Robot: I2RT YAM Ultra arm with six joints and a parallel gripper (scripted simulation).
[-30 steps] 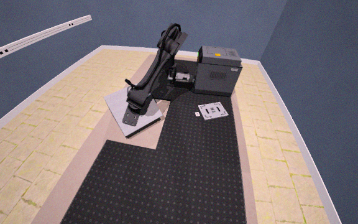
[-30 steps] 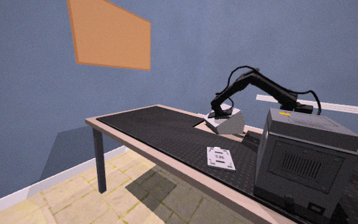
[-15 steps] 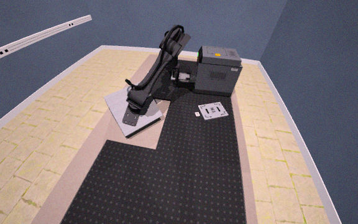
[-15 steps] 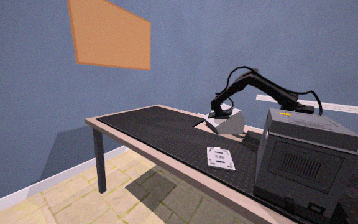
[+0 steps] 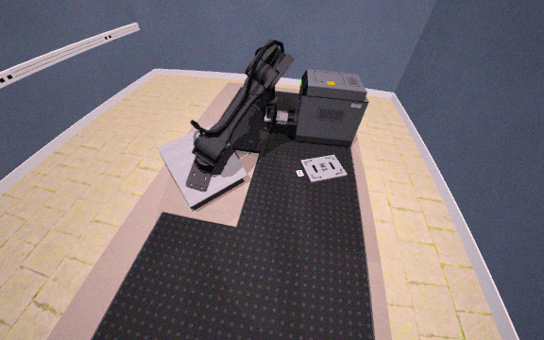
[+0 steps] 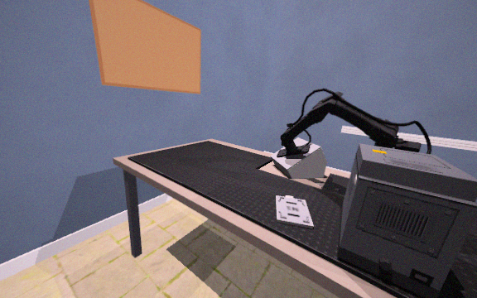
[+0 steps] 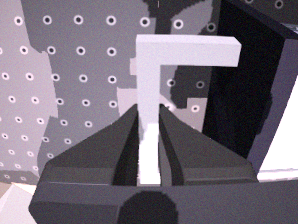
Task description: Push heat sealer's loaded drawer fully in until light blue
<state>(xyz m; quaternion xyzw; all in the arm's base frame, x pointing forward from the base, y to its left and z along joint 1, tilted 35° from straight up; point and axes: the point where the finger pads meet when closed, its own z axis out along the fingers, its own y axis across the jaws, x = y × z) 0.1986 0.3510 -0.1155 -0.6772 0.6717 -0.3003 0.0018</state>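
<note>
Right now my hand is 110 mm short of the sealer drawer, 10 mm to the left of it and 10 mm above it. From my hand the other things lie so: white tag 150 mm ahead, 300 mm to the right, 80 mm below.
</note>
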